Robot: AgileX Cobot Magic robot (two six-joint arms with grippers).
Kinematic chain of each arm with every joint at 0, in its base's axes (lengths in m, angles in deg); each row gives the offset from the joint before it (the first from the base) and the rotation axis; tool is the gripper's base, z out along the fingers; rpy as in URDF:
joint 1: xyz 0 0 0.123 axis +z
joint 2: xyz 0 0 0 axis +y
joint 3: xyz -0.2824 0 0.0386 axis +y
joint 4: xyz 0.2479 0 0.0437 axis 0.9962 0 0.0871
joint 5: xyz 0 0 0 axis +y
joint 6: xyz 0.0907 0 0.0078 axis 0.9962 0 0.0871
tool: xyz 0 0 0 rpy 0 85 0
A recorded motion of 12 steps. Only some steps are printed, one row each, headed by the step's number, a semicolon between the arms.
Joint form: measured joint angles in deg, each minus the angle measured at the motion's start. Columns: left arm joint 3, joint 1, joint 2, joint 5, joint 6, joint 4; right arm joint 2, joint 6, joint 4, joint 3, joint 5, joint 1.
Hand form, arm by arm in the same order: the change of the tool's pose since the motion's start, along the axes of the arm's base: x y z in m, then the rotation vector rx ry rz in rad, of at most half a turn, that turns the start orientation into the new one. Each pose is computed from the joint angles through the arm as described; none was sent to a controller.
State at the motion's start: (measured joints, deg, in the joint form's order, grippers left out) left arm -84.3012 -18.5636 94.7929 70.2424 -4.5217 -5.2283; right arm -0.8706 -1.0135 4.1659 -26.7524 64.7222 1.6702
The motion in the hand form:
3: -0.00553 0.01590 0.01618 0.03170 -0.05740 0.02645; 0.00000 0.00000 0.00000 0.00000 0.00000 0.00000
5: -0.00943 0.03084 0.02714 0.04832 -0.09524 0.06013; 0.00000 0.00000 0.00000 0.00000 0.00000 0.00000
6: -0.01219 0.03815 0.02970 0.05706 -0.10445 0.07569; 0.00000 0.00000 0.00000 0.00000 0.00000 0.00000
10: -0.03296 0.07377 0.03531 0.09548 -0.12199 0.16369; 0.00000 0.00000 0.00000 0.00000 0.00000 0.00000
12: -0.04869 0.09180 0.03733 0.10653 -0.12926 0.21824; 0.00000 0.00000 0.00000 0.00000 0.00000 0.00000
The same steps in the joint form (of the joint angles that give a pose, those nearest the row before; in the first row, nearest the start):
3: 0.00 1.61 -2.87 0.28 -0.12 2.77; 0.00 0.00 0.00 0.00 0.00 0.00
5: 0.13 3.58 -4.95 0.39 -0.12 4.27; 0.00 0.00 0.00 0.00 0.00 0.00
6: 0.74 4.59 -5.96 0.39 -0.01 4.82; 0.00 0.00 0.00 0.00 0.00 0.00
10: 5.61 9.89 -11.60 0.49 0.19 6.90; 0.00 0.00 0.00 0.00 0.00 0.00
12: 8.80 13.02 -15.26 0.49 0.19 7.45; 0.00 0.00 0.00 0.00 0.00 0.00

